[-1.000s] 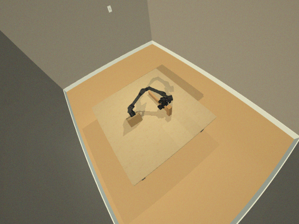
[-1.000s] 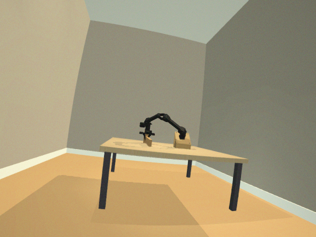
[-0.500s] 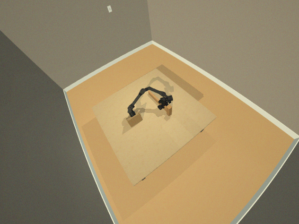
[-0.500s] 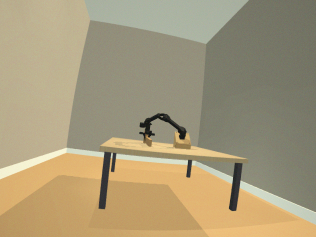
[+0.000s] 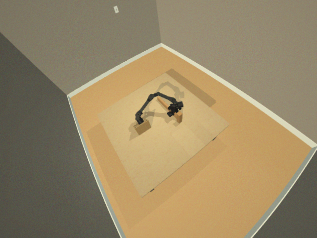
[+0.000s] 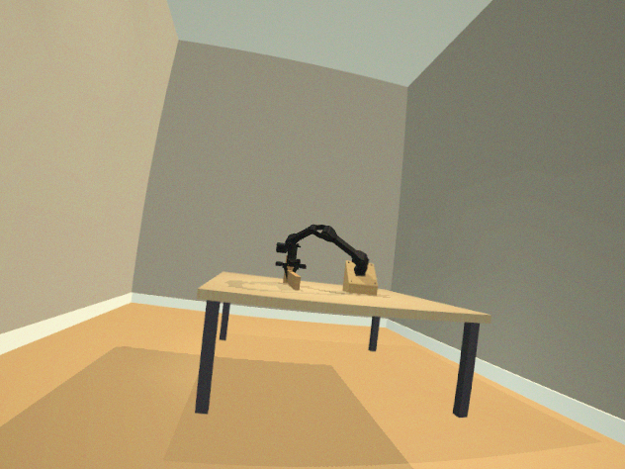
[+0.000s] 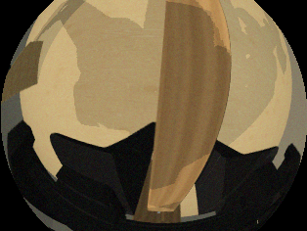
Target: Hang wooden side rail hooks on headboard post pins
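My gripper tip is now 100 mm to the left of the headboard post and 50 mm below it.
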